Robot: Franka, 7 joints.
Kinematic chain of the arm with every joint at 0, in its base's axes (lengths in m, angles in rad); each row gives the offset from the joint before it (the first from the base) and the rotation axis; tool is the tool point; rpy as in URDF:
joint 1: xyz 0 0 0.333 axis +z
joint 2: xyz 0 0 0 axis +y
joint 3: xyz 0 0 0.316 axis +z
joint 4: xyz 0.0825 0 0 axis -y
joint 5: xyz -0.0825 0 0.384 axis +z
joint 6: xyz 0 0 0 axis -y
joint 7: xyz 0.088 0 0 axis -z
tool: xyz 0 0 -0.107 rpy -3.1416 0 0
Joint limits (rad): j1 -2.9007..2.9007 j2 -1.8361..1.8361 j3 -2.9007..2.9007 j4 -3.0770..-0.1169 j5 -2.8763..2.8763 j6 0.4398..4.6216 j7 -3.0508..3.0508
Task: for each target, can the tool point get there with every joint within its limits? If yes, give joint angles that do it. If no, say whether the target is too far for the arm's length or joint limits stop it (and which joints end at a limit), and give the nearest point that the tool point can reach.
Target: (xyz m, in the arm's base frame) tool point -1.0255 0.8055 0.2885
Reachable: no: too far | nearest point -0.6743 0.5296 0.3037 | short by 0.447 m
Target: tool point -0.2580 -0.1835 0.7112
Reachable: yes | joints -1.4818 1.5538 -2.4514 -1.8196 -0.2084 1.0431 1.9823
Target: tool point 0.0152 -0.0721 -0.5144
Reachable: no: joint limits stop it (at a limit: joint 2) | nearest point 0.0264 -0.1251 -0.3375 | short by 0.185 m
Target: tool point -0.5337 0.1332 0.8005
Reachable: yes | joints 2.2877 1.3975 2.3636 -1.0480 0.3939 1.4673 -0.3141
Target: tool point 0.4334 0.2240 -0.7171
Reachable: no: too far | nearest point 0.3577 0.1849 -0.3472 | short by 0.380 m
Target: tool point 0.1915 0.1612 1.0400
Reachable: yes | joints 2.4500 -0.6137 -0.7658 -1.3227 -0.6289 3.7973 -1.6560
